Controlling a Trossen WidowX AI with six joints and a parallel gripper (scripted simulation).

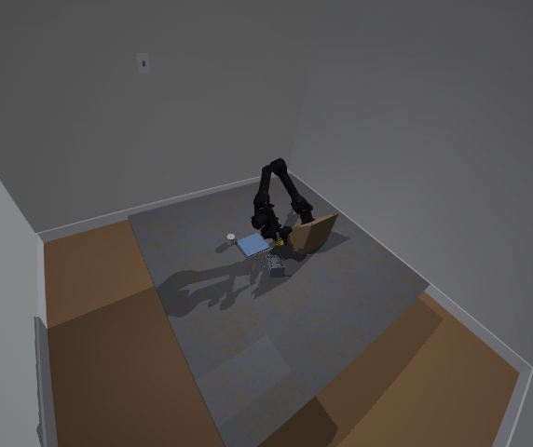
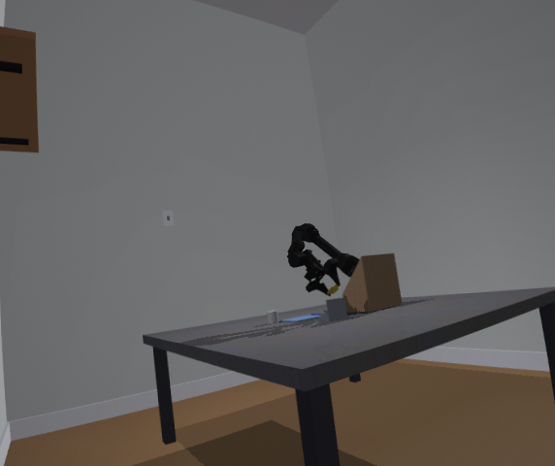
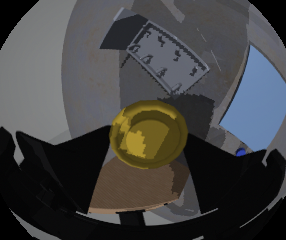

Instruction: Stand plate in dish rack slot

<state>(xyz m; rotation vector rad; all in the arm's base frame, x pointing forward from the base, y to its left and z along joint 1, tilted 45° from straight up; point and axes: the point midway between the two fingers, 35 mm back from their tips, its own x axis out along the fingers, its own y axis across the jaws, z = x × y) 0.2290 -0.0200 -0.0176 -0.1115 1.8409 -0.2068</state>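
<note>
The grey dish rack lies 8 cm below my gripper tip, 7 cm ahead of it and 4 cm to the left of it. Round my gripper tip: yellow plate (1 cm above); blue mat (15 cm to the right, 10 cm below, 6 cm ahead); small blue utensil (17 cm to the right, 10 cm below, 4 cm behind).
</note>
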